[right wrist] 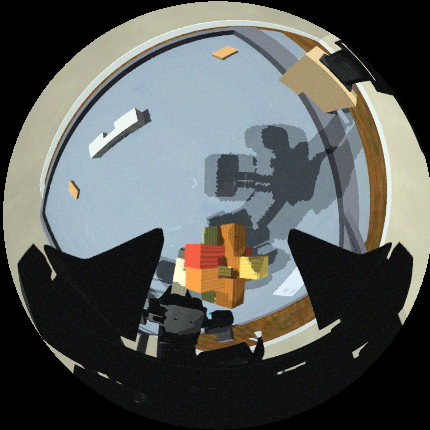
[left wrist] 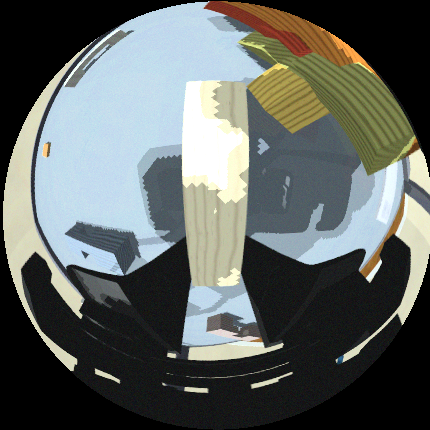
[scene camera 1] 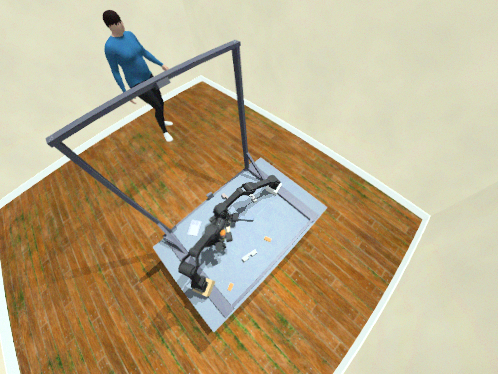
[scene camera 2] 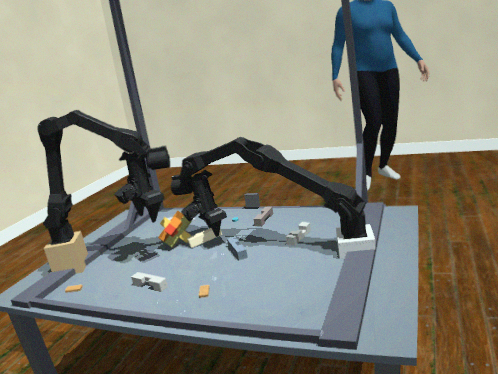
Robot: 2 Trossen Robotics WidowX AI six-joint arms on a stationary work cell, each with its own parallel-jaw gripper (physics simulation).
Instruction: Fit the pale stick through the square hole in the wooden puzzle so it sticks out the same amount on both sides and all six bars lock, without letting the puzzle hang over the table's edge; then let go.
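Frame: origin at the left arm's base, x left, y back, z up, level; metres.
Where they show: left gripper, fingertip midpoint: (right wrist: 177, 287) (left wrist: 213, 239) (scene camera 1: 228, 220) (scene camera 2: 216, 235); right gripper, fingertip midpoint: (right wrist: 228, 235) (scene camera 2: 147, 218); left arm's base, origin of the base link: (scene camera 1: 274, 185) (scene camera 2: 354, 233); right arm's base, origin of the base link: (scene camera 1: 202, 285) (scene camera 2: 62, 239).
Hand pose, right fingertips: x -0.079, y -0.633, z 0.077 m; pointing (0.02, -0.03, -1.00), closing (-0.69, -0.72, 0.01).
Things, the pixels of their top centre, and the offset from my right fingertips.
- pale stick, middle of its top: (left wrist: 211, 198) (right wrist: 178, 286) (scene camera 2: 203, 230) dx -0.062, dy +0.156, dz -0.084 m
- white notched block, middle of its top: (right wrist: 108, 133) (scene camera 2: 148, 277) (scene camera 1: 249, 255) dx +0.202, dy +0.050, dz -0.099 m
- blue-grey block, middle of its top: (left wrist: 85, 252) (scene camera 2: 236, 243) dx +0.029, dy +0.278, dz -0.099 m
- brown-grey block, middle of its top: (left wrist: 236, 336) (scene camera 2: 263, 212) dx -0.208, dy +0.340, dz -0.099 m
- pale grey block, middle of its top: (scene camera 2: 298, 229) dx -0.035, dy +0.467, dz -0.099 m
The wooden puzzle (scene camera 1: 223, 233) (scene camera 2: 173, 227) (left wrist: 350, 80) (right wrist: 215, 262), a cluster of red, orange, yellow and green bars, sits tilted over the table. Its square hole cannot be made out. My left gripper (scene camera 2: 216, 231) (left wrist: 213, 239) is shut on the pale stick (scene camera 2: 202, 239) (left wrist: 215, 150) (right wrist: 178, 277), with a finger on each side near one end. The stick lies outside the puzzle, its far end close to a yellow bar; whether they touch is unclear. My right gripper (scene camera 2: 140, 210) (right wrist: 228, 235) is open and empty, above the puzzle, which shows between and beyond its fingers in the right wrist view.
A white notched block (scene camera 1: 249, 255) (scene camera 2: 148, 281) (right wrist: 117, 131) and orange tiles (scene camera 2: 73, 288) (scene camera 2: 204, 291) lie near the table's front. A blue-grey block (scene camera 2: 237, 248) (left wrist: 102, 245) lies beside the left gripper. A brown-grey block (scene camera 2: 263, 216) and a pale grey block (scene camera 2: 298, 233) lie farther right.
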